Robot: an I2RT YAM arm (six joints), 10 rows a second.
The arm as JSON. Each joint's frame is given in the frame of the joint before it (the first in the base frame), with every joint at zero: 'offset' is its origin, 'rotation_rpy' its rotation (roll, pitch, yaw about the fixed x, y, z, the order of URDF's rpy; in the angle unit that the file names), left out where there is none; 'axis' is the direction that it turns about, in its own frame. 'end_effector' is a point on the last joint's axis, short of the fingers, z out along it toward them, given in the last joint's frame.
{
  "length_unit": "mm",
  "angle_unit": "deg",
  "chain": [
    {
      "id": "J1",
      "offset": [
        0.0,
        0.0,
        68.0
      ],
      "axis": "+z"
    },
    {
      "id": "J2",
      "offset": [
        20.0,
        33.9,
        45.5
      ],
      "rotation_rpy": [
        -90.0,
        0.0,
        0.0
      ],
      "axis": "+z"
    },
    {
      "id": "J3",
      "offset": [
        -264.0,
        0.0,
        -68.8
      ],
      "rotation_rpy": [
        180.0,
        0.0,
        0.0
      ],
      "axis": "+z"
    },
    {
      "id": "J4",
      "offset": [
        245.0,
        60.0,
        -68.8
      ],
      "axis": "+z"
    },
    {
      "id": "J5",
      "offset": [
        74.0,
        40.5,
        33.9
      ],
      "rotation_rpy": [
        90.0,
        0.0,
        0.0
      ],
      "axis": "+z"
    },
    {
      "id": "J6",
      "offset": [
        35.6,
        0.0,
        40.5
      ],
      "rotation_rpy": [
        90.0,
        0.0,
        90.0
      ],
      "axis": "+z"
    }
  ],
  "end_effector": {
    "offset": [
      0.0,
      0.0,
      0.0
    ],
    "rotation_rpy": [
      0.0,
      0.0,
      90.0
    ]
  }
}
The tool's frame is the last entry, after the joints.
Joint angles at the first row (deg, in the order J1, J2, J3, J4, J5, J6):
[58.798 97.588 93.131 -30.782 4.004 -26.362]
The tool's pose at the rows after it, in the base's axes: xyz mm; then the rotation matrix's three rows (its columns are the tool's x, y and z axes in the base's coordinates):
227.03 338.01 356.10; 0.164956 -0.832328 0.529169; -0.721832 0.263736 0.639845; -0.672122 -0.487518 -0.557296
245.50 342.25 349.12; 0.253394 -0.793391 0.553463; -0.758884 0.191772 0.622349; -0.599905 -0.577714 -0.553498
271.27 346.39 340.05; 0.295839 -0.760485 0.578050; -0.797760 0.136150 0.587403; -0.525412 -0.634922 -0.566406
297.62 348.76 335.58; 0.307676 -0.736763 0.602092; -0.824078 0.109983 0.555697; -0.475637 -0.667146 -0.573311
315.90 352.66 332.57; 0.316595 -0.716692 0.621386; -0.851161 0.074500 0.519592; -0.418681 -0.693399 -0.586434
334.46 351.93 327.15; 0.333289 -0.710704 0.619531; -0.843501 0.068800 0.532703; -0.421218 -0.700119 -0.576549
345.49 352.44 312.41; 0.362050 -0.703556 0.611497; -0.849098 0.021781 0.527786; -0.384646 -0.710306 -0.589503
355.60 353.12 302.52; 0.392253 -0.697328 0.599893; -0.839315 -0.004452 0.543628; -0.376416 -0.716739 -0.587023
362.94 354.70 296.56; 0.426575 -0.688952 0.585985; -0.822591 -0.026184 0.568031; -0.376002 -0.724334 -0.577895
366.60 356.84 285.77; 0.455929 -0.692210 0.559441; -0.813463 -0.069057 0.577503; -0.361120 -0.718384 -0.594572
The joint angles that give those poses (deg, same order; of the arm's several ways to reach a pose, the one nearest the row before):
[56.558 100.502 96.848 -30.369 5.103 -32.519]
[54.801 103.382 98.661 -29.054 5.367 -40.341]
[52.396 107.763 102.534 -29.468 5.712 -46.450]
[49.986 112.298 107.865 -30.767 5.960 -50.324]
[48.680 116.421 113.457 -33.262 7.100 -53.702]
[46.825 119.069 115.876 -32.170 5.009 -55.422]
[45.865 120.933 115.649 -30.944 4.092 -58.571]
[44.959 122.574 115.854 -29.258 2.247 -60.662]
[44.356 123.909 116.360 -27.755 0.202 -62.423]
[44.127 125.204 116.386 -27.678 -1.433 -64.372]

